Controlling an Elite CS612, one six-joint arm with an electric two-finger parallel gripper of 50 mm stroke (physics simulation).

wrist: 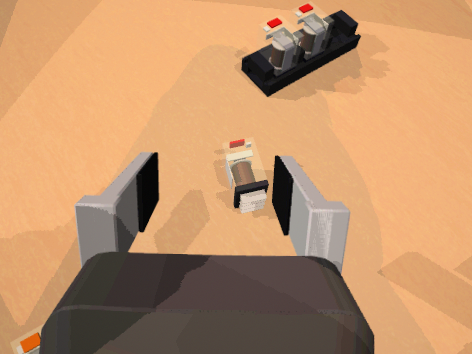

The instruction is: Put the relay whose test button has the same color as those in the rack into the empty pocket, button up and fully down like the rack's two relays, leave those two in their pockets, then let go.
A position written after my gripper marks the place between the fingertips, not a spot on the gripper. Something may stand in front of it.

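I can see my own gripper point(216, 178) here. A black rack point(342, 39) is visible to me as well.
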